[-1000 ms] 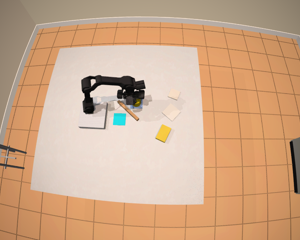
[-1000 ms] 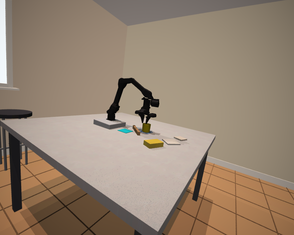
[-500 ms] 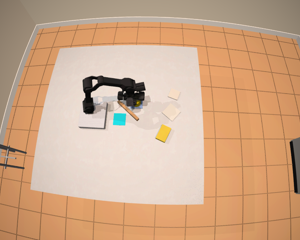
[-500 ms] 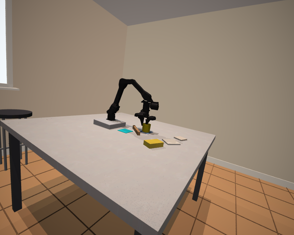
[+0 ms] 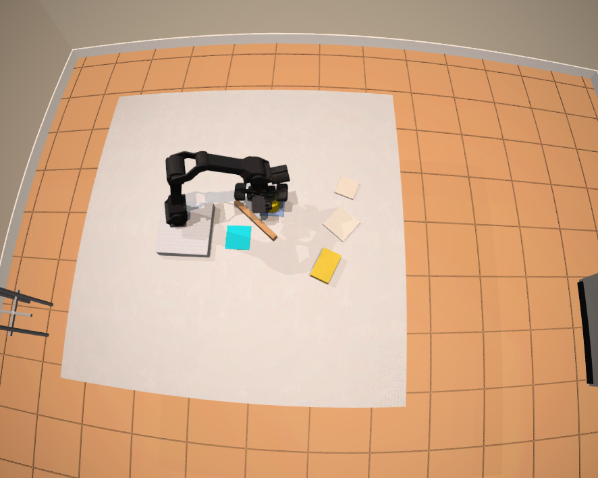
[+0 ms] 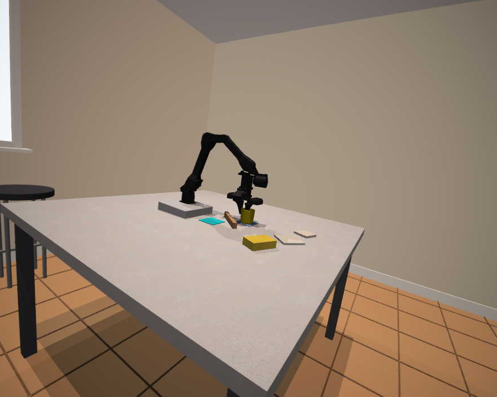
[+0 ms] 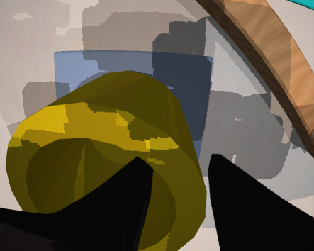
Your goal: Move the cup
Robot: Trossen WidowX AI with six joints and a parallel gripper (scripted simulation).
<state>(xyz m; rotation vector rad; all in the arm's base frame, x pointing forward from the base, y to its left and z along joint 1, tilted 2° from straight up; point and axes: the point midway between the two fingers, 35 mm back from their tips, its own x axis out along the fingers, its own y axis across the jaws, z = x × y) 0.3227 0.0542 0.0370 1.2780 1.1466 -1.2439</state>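
Now: gripper tip 4 cm above the blue pad and 3 cm short of it. The rest, counted from my gripper tip: cyan pad 12 cm to the right, 10 cm behind, 4 cm below; then yellow cup 3 cm ahead; then wooden stick 6 cm to the right, 3 cm below, 3 cm behind.
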